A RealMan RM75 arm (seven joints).
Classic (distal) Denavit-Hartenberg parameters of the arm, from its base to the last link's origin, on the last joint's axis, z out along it. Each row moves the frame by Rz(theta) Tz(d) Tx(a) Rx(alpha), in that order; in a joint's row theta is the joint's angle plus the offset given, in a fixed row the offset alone. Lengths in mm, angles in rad.
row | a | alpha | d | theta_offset
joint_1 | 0 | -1.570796 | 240.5 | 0
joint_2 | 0 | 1.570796 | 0 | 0
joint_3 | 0 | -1.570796 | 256 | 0
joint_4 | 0 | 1.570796 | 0 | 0
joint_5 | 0 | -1.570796 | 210 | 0
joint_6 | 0 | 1.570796 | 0 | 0
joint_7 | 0 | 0 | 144 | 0
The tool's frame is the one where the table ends.
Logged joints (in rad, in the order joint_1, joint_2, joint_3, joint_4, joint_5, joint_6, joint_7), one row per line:
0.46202 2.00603 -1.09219 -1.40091 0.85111 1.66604 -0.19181
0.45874 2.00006 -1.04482 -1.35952 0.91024 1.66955 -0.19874
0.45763 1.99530 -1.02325 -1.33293 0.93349 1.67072 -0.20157
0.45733 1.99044 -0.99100 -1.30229 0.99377 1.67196 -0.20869
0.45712 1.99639 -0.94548 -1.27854 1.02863 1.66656 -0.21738
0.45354 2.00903 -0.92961 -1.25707 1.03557 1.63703 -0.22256
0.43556 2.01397 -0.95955 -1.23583 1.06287 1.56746 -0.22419
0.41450 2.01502 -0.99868 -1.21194 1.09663 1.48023 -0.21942
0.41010 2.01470 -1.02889 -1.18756 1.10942 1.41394 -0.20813
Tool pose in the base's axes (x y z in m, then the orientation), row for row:
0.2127 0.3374 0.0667 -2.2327 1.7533 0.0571
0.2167 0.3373 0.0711 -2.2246 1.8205 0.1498
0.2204 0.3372 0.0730 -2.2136 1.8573 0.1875
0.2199 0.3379 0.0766 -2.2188 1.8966 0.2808
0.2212 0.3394 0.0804 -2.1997 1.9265 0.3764
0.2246 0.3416 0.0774 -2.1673 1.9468 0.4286
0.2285 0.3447 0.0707 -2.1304 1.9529 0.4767
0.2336 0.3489 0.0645 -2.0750 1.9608 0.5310
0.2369 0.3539 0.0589 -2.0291 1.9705 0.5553
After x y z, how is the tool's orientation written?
As a rotation vector, in radians.
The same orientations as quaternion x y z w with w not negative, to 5 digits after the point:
-0.77737 0.61045 0.01988 0.15052
-0.76617 0.62699 0.05159 0.13119
-0.75869 0.63657 0.06426 0.12267
-0.75251 0.64324 0.09523 0.10440
-0.74264 0.65040 0.12708 0.09656
-0.73245 0.65793 0.14485 0.09832
-0.72322 0.66296 0.16183 0.10604
-0.70953 0.67048 0.18157 0.11859
-0.69805 0.67789 0.19103 0.12921

